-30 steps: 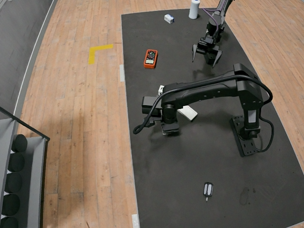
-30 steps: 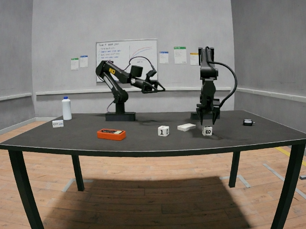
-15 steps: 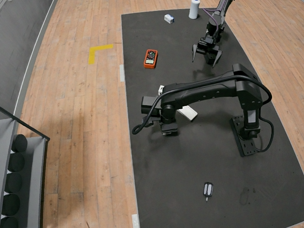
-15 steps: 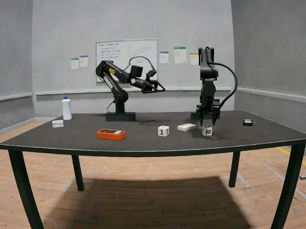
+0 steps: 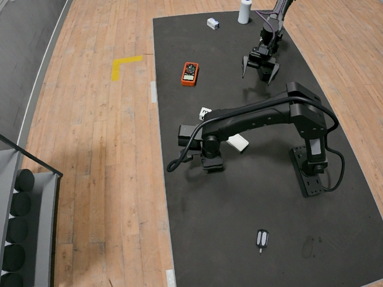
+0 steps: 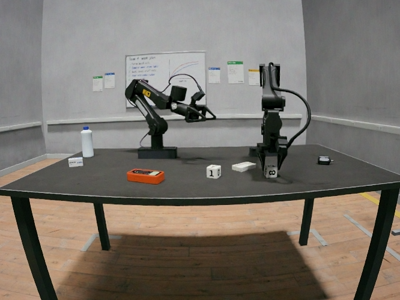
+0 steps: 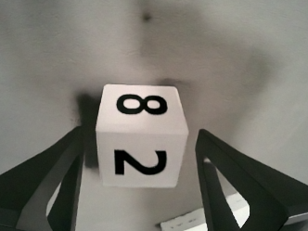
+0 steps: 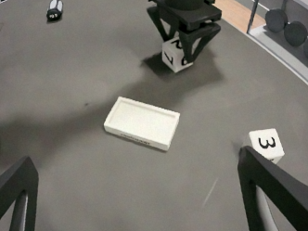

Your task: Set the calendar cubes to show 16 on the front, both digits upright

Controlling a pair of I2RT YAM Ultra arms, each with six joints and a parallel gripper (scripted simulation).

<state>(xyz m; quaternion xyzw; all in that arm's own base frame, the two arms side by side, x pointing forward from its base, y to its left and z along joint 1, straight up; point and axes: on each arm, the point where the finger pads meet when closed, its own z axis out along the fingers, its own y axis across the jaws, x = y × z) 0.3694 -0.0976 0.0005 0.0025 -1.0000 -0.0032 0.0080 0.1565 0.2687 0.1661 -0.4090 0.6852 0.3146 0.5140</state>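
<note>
My left hand is 120 mm past the white tray, 80 mm to the left of it and 20 mm above it. From my left hand the other things lie so: white bottle 900 mm to the right, 380 mm behind, 50 mm above.
</note>
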